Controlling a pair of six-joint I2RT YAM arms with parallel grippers.
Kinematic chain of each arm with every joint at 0, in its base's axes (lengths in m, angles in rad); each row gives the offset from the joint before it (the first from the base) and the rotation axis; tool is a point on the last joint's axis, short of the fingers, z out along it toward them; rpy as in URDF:
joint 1: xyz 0 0 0.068 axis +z
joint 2: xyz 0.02 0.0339 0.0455 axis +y
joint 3: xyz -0.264 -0.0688 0 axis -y
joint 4: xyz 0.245 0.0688 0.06 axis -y
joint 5: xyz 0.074 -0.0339 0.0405 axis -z
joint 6: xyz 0.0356 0 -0.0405 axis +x
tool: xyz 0 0 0 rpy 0 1.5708 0
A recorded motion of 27 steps. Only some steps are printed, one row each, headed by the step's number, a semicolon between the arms.
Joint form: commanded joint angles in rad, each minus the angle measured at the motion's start. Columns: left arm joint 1, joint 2, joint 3, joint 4, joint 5, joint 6; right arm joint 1, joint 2, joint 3, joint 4, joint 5, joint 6.
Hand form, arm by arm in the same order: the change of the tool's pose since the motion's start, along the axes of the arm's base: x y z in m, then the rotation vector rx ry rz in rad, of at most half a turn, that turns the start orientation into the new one. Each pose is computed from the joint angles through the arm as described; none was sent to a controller.
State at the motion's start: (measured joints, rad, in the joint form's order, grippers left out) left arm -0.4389 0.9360 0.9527 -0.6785 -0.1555 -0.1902; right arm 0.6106 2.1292 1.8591 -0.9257 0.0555 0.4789
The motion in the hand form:
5: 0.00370 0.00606 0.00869 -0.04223 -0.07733 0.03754; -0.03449 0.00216 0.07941 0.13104 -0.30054 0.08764
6: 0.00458 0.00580 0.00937 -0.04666 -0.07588 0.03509; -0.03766 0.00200 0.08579 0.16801 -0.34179 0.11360
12: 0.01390 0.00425 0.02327 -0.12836 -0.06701 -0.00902; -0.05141 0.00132 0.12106 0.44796 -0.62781 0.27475
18: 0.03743 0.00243 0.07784 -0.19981 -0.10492 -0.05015; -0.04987 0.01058 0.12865 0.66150 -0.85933 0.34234
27: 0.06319 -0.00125 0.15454 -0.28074 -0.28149 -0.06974; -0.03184 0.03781 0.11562 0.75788 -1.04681 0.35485
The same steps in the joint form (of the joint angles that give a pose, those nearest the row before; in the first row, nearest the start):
5: 0.0369 -0.0163 -0.0017 0.0723 0.0035 -0.0061; 0.0545 -0.2333 -0.0947 0.1862 0.0459 -0.0665
6: 0.0386 -0.0121 0.0025 0.0725 0.0096 -0.0076; 0.0573 -0.2619 -0.1231 0.2417 0.0276 -0.0848
12: 0.0676 0.0312 0.0679 0.0725 0.1150 -0.0317; 0.0628 -0.4044 -0.2962 0.6630 -0.1328 -0.1634
18: 0.1135 0.1668 0.3323 0.0056 0.2163 -0.0338; 0.0707 -0.4132 -0.4057 1.0733 -0.2170 -0.1533
27: 0.1376 0.3327 0.6836 0.0144 0.2549 -0.0470; 0.0939 -0.2841 -0.3903 1.3950 -0.1988 -0.1654

